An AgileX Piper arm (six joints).
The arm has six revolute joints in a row. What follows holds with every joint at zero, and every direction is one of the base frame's.
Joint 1 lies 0.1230 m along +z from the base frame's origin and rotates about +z.
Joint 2 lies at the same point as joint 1 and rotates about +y.
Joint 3 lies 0.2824 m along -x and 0.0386 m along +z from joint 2 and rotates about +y.
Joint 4 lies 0.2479 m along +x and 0.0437 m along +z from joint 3 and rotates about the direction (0.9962, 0, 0.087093).
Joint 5 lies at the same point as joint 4 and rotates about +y.
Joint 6 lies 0.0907 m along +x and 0.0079 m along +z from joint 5 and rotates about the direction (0.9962, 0, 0.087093).
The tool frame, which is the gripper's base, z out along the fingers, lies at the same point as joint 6; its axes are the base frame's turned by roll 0.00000, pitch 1.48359 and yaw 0.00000 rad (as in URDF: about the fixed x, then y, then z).
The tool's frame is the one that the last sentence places.
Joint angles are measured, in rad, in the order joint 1, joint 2, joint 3, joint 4, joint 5, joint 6. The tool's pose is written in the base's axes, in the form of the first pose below.
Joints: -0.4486 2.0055 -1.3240 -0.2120 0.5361 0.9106
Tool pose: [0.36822 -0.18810 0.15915 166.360 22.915 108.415]
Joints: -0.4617 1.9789 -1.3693 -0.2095 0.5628 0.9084
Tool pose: [0.37042 -0.19560 0.18117 164.373 24.791 106.625]
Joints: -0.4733 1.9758 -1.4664 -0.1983 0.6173 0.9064
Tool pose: [0.37890 -0.20571 0.20704 162.010 26.416 104.183]
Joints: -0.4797 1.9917 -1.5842 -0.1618 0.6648 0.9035
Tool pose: [0.39155 -0.21390 0.23167 158.100 27.140 100.981]
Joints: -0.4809 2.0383 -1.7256 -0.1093 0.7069 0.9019
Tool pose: [0.40959 -0.22098 0.25024 153.523 26.757 97.786]
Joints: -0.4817 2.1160 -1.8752 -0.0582 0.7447 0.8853
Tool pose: [0.43021 -0.22896 0.25663 150.337 25.981 96.347]
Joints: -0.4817 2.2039 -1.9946 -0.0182 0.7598 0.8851
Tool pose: [0.44933 -0.23619 0.24878 148.097 24.610 95.051]
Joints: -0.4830 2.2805 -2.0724 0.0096 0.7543 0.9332
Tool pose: [0.46362 -0.24246 0.23370 145.856 21.950 91.777]
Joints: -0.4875 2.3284 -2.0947 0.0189 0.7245 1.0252
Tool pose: [0.47056 -0.24819 0.21708 143.782 18.553 86.665]
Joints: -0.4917 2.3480 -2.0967 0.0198 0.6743 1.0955
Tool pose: [0.47426 -0.25273 0.21022 140.939 16.771 82.459]
